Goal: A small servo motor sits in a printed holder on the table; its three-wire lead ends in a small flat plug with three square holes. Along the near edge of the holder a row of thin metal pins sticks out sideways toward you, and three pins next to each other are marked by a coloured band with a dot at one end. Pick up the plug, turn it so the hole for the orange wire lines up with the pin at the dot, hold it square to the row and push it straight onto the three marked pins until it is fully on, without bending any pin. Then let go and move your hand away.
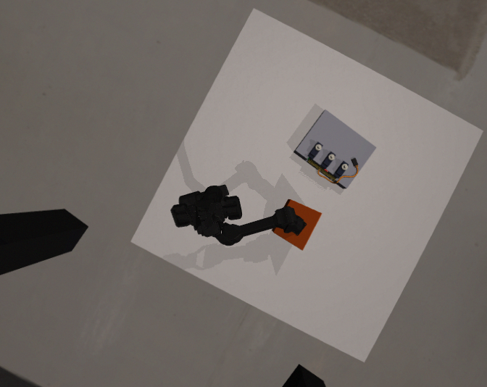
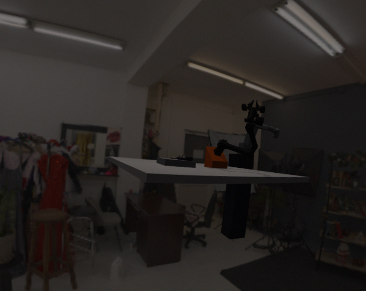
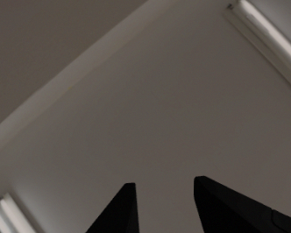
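The white dot lies 51 cm below my gripper tip, 43 cm ahead of it and 29 cm to the right of it. Round my gripper tip: grey printed holder: 59 cm ahead, 56 cm below, 27 cm to the right; then black pin strip: 52 cm below, 43 cm ahead, 27 cm to the right; then red band: 51 cm below, 43 cm ahead, 28 cm to the right.
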